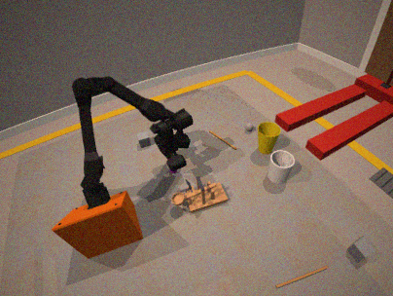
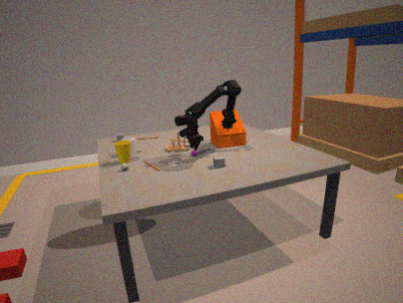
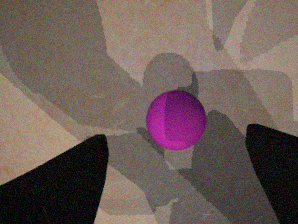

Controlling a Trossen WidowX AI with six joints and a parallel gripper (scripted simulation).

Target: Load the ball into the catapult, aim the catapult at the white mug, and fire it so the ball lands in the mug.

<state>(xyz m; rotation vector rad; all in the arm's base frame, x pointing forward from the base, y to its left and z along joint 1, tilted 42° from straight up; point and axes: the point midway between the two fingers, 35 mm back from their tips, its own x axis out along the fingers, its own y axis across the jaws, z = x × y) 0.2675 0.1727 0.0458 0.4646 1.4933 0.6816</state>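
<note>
My gripper tip is now 30 mm above the purple ball. From my gripper tip the other things lie so: wooden catapult: 40 mm ahead, 150 mm to the right, 10 mm above; white mug: 380 mm ahead, 190 mm to the right, 10 mm below; yellow cup: 410 mm ahead, 40 mm to the right, 10 mm below.
</note>
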